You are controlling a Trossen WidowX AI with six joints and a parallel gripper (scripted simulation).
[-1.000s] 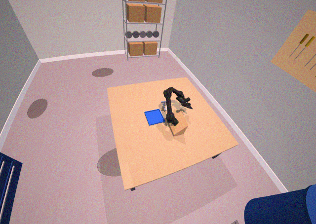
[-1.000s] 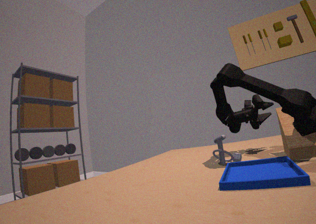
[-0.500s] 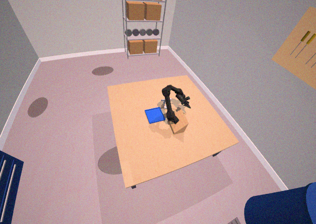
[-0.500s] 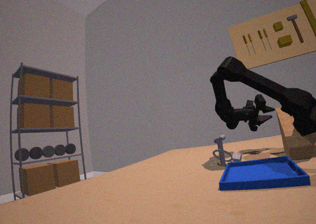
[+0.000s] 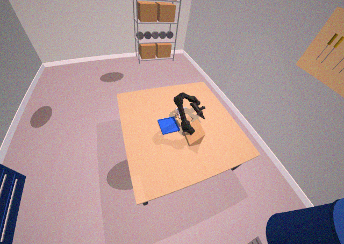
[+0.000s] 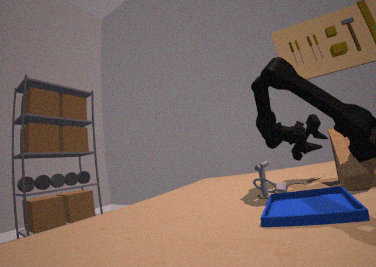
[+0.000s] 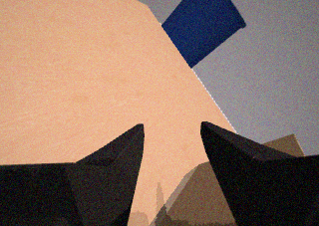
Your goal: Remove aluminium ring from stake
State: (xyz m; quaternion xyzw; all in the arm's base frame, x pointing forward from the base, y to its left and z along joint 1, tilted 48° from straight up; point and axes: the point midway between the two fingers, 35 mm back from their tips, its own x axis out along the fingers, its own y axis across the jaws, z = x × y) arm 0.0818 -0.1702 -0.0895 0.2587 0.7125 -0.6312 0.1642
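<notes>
My gripper tip is now 24 cm short of the aluminium ring, 16 cm to the right of it and 10 cm above it. From my gripper tip the other things lie so: blue tray 34 cm to the left, 14 cm ahead, 12 cm below.
</notes>
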